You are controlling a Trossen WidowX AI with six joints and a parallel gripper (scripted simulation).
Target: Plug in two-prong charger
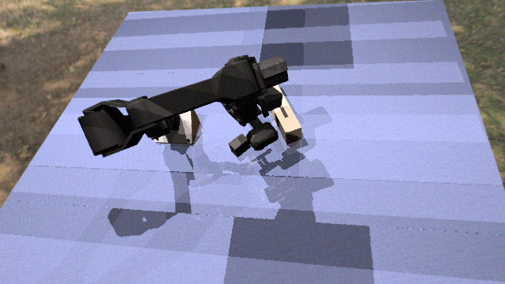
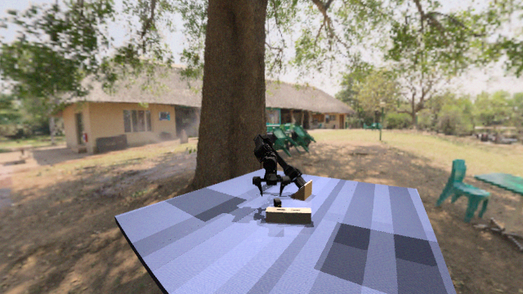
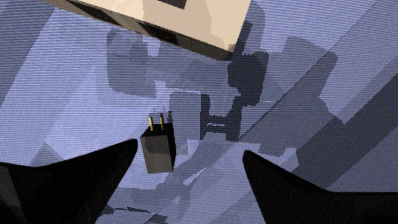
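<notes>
My gripper tip is 60 mm above the black two-prong charger, 40 mm past it and 20 mm to the right of it.
</notes>
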